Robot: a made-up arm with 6 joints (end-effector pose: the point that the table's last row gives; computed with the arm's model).
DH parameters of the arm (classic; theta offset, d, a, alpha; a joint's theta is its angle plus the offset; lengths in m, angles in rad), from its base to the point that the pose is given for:
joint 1: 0 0.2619 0 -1.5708
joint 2: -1.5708 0 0.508 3.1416
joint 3: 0 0 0 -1.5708
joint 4: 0 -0.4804 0 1.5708
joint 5: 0 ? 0 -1.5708
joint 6: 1.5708 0 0 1.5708
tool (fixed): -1.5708 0 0 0
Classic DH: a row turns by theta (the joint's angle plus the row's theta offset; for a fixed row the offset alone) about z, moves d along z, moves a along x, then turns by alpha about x.
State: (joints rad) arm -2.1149 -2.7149 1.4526 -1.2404 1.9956 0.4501
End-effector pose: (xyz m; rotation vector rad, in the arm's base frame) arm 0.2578 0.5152 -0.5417 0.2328 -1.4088 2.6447
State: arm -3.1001 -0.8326 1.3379 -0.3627 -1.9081 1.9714
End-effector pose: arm 0.5992 0.1579 1.0288 0.6967 -2.6666 1.4714
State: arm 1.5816 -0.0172 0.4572 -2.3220 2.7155 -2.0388
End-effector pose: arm -0.1021 0.4650 0.8968 -2.2360 1.4118 0.8804
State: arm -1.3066 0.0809 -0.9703 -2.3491 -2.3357 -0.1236
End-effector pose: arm 0.1464 -0.1590 0.3010 2.2802 -0.3154 1.2967
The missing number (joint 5, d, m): 0.1422
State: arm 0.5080 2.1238 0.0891 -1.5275 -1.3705 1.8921
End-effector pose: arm 0.0819 0.0385 -0.3710 0.7614 1.8103 1.4366
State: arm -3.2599 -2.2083 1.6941 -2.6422 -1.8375 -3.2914
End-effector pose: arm 0.7828 -0.2188 -0.3224 0.7612 -0.6137 -2.6942
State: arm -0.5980 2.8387 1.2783 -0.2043 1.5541 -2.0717
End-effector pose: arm 0.0271 -0.1870 -0.7036 1.9459 -0.8209 -0.4938
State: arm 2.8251 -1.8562 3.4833 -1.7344 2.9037 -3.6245
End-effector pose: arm 0.2961 -0.1213 -0.3524 -1.4141 -0.7215 -0.6270
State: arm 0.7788 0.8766 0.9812 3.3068 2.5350 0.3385
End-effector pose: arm 0.5212 0.7114 0.6138 0.7079 0.5027 -2.0847
